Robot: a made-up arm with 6 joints. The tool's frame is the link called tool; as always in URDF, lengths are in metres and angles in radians. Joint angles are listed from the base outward.
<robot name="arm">
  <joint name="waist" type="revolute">
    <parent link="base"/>
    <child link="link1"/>
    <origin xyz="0 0 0.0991"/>
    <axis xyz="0 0 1"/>
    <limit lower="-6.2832" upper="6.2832"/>
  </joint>
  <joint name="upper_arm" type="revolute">
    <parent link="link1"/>
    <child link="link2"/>
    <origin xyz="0 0.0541 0" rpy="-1.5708 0 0"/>
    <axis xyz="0 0 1"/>
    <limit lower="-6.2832" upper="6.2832"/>
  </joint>
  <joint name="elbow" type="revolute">
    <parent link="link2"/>
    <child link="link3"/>
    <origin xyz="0 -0.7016 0"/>
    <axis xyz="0 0 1"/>
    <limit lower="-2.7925" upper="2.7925"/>
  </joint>
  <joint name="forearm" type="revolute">
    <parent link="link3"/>
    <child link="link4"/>
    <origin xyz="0 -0.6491 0" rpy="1.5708 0 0"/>
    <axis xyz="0 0 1"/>
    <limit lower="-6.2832" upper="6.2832"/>
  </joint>
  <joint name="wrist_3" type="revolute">
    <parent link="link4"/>
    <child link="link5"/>
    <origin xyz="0 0 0" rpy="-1.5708 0 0"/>
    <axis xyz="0 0 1"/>
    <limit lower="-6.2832" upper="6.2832"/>
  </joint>
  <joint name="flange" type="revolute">
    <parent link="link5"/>
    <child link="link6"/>
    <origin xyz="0 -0.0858 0" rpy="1.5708 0 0"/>
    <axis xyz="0 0 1"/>
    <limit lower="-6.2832" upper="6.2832"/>
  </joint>
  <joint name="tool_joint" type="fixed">
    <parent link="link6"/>
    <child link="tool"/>
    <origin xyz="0 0 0"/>
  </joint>
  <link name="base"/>
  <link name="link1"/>
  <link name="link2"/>
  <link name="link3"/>
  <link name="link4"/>
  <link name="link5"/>
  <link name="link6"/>
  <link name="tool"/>
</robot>
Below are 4 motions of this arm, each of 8 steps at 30 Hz.
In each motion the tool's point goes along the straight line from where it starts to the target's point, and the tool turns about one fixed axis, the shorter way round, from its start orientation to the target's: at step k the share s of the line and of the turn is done. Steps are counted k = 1, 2, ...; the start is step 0. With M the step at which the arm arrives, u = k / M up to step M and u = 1 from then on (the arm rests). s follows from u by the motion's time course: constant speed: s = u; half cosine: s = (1 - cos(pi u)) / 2; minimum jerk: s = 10 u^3 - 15 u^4 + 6 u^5.
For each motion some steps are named. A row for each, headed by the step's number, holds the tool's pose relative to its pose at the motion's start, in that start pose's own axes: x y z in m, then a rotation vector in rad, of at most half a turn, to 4 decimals.
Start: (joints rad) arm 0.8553 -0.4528 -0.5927 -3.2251 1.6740 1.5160
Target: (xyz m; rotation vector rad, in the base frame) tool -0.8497 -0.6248 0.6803 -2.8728 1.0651 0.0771
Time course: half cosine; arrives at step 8
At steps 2, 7, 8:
2: -0.0209 -0.0020 0.0491 0.0694 0.0030 0.0007
7: -0.1370 -0.0133 0.3227 0.4560 0.0198 0.0044
8: -0.1424 -0.0138 0.3355 0.4740 0.0206 0.0046

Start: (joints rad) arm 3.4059 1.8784 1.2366 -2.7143 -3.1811 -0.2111
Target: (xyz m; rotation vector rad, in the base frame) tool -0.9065 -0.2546 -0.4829 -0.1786 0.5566 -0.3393
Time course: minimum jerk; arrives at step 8
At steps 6, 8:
6: -0.2038 -0.1059 0.1762 -0.2422 0.4735 0.0253
8: -0.2273 -0.1181 0.1966 -0.2702 0.5281 0.0283

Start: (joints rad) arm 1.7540 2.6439 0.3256 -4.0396 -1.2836 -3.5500
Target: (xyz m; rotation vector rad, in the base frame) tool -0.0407 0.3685 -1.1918 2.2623 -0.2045 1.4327
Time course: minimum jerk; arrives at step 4
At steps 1, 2, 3, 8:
1: 0.0006 0.0017 0.0031 -0.0062 0.0009 -0.0036
2: 0.0029 0.0083 0.0148 -0.0301 0.0043 -0.0176
3: 0.0052 0.0148 0.0266 -0.0539 0.0077 -0.0315
8: 0.0058 0.0166 0.0297 -0.0602 0.0086 -0.0351

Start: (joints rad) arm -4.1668 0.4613 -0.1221 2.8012 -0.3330 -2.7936
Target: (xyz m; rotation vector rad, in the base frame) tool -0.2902 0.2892 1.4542 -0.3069 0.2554 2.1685
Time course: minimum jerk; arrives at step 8
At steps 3, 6, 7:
3: -0.0474 0.0135 -0.0218 -0.0222 -0.0903 0.0228
6: -0.1543 0.0441 -0.0709 -0.0724 -0.2942 0.0742
7: -0.1694 0.0484 -0.0778 -0.0795 -0.3229 0.0814

